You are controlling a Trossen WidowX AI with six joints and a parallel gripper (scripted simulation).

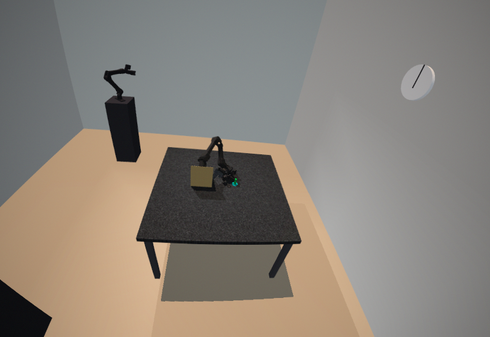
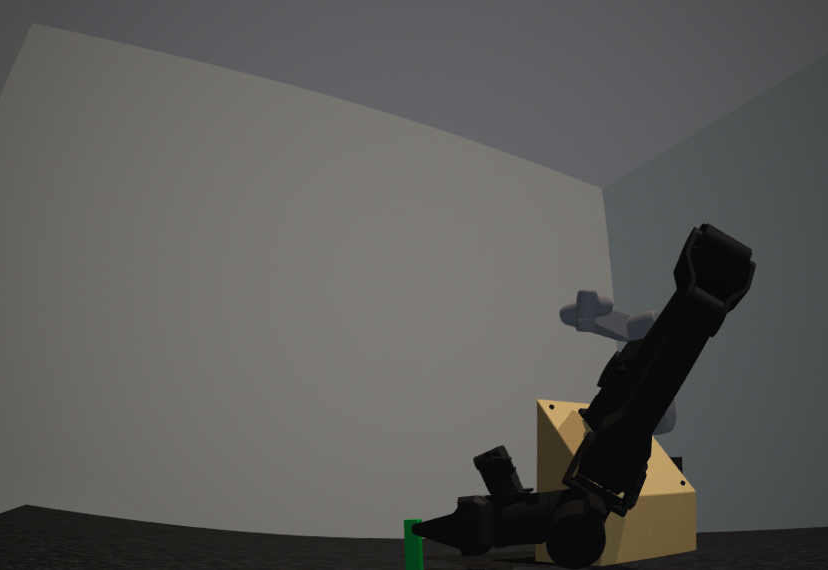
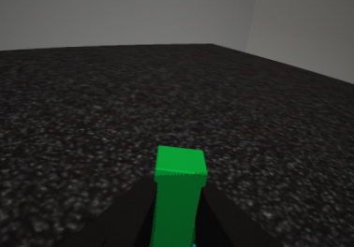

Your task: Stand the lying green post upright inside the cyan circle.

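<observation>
Right now my gripper tip is 2 cm above the green post. Also, from my gripper tip: cyan circle: 6 cm below.
</observation>
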